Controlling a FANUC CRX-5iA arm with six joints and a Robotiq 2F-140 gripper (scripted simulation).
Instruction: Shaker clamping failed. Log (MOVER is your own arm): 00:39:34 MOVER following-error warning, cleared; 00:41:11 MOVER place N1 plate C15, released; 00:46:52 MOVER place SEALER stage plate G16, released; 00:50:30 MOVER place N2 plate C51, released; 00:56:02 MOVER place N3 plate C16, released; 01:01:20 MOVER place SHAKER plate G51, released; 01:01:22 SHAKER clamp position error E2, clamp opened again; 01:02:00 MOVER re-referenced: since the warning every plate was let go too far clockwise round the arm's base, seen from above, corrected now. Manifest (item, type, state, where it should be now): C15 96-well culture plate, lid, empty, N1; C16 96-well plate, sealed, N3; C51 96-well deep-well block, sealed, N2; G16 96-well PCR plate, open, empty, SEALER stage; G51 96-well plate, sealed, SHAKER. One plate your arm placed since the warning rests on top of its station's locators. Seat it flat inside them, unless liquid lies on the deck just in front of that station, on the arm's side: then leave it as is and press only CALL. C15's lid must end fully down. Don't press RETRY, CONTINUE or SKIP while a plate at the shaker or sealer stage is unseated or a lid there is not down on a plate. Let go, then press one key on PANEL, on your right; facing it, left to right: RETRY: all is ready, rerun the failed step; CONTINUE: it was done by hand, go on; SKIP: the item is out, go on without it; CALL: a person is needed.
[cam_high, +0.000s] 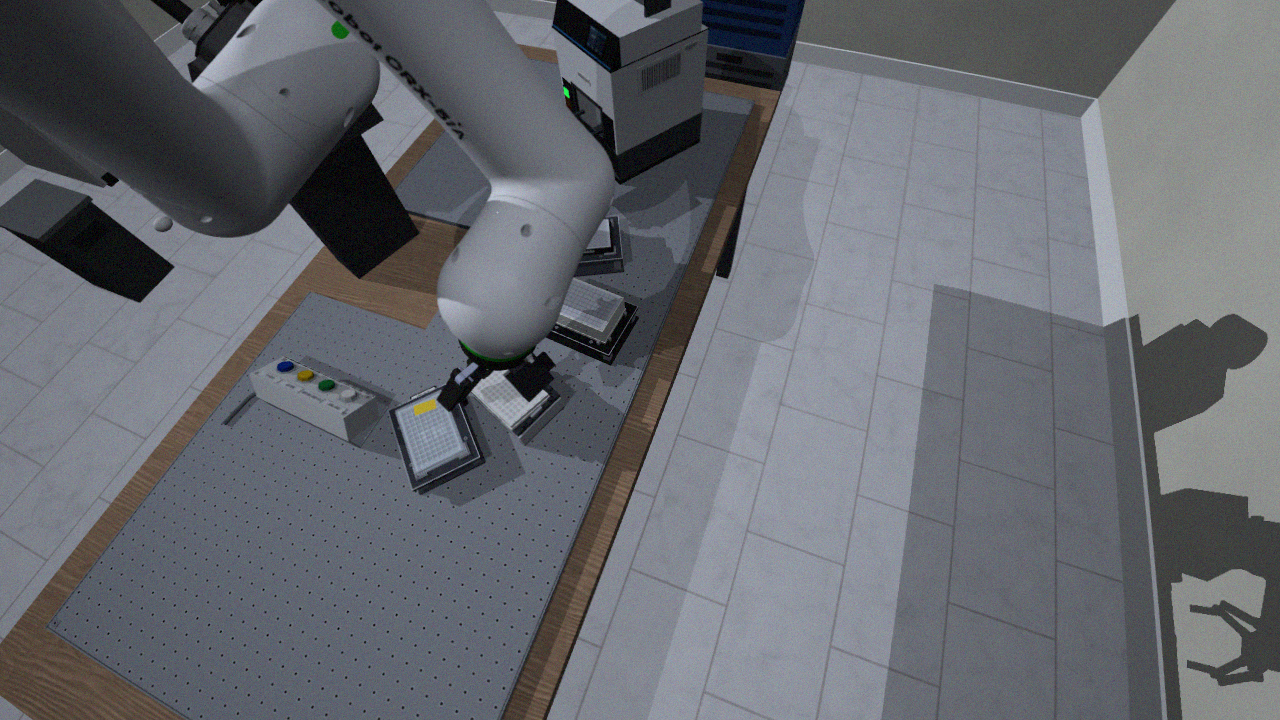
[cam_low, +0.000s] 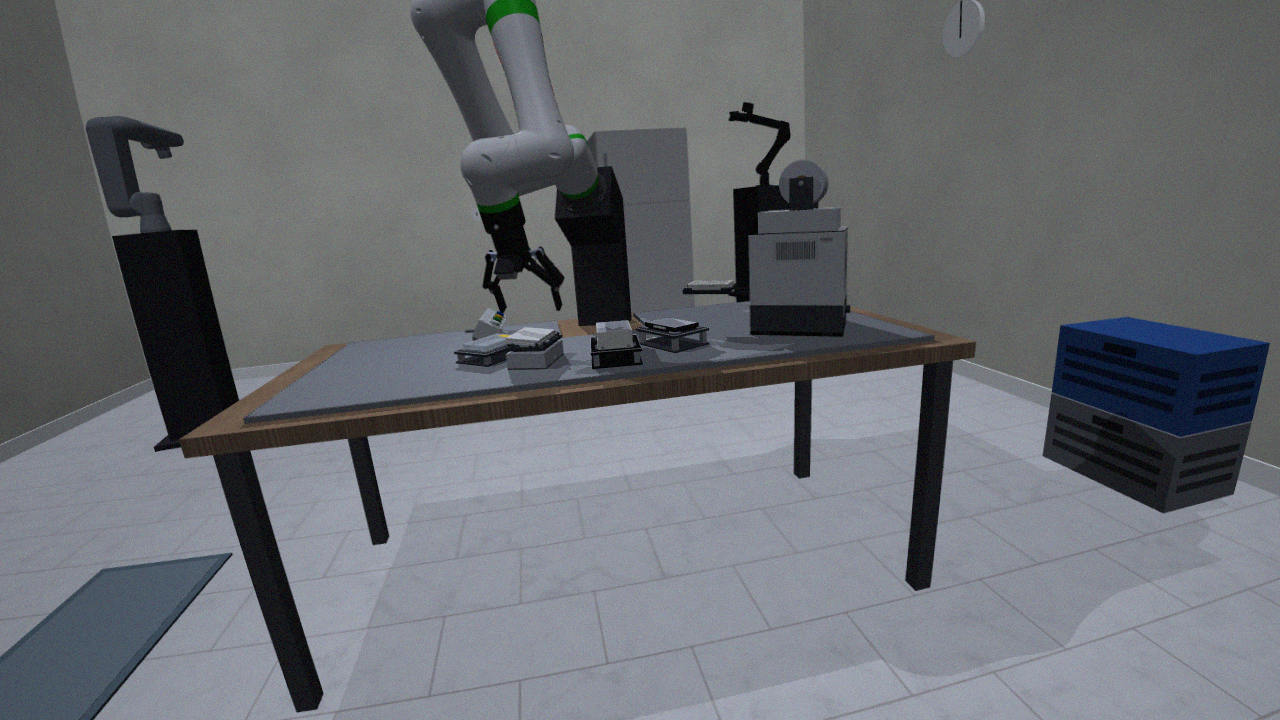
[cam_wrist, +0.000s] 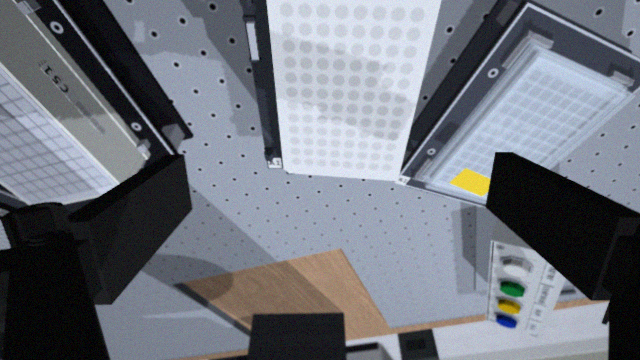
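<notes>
My hand is 2 cm short of the shaker and 11 cm above it.
</notes>
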